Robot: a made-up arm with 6 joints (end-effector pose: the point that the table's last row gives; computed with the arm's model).
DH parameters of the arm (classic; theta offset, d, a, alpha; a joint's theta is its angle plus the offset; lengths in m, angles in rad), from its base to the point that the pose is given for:
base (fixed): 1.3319 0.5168 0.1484 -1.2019
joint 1: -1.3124 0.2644 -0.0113 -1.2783
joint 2: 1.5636 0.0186 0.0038 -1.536
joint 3: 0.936 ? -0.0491 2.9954
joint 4: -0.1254 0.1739 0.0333 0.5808
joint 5: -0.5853 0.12 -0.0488 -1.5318
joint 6: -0.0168 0 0.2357 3.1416
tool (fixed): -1.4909 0.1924 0 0
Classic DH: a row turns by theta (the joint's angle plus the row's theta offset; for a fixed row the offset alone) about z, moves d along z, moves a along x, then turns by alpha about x.
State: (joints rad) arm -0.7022 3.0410 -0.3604 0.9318 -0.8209 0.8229
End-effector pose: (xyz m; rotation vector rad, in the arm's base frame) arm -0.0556 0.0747 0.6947 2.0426 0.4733 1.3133
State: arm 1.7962 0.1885 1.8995 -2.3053 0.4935 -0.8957
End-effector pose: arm 0.1620 0.0645 0.4536 -0.0319 1.4059 -1.5860
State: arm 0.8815 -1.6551 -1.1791 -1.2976 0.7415 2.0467
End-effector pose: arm -0.0691 0.0627 0.3473 0.3275 1.9559 -1.1811
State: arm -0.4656 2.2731 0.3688 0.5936 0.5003 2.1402
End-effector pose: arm -0.1607 0.2496 0.8878 0.8947 0.1505 0.5242
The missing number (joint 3, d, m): 0.2286
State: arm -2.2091 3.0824 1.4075 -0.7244 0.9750 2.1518
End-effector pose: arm -0.3998 -0.0282 0.7442 0.6142 -1.0249 2.2567
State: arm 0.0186 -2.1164 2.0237 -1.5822 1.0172 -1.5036
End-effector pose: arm -0.4020 0.3017 0.9842 -0.1890 0.9615 1.8330
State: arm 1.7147 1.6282 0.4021 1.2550 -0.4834 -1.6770
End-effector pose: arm 0.0626 0.2771 0.4811 -1.5428 -0.9915 -1.0086
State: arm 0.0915 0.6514 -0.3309 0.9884 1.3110 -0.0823
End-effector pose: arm -0.0602 0.2363 0.3363 0.7697 2.6724 -0.9329
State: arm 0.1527 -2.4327 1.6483 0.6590 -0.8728 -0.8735
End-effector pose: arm -0.3756 0.3748 0.3969 -1.4664 -0.1561 0.4172
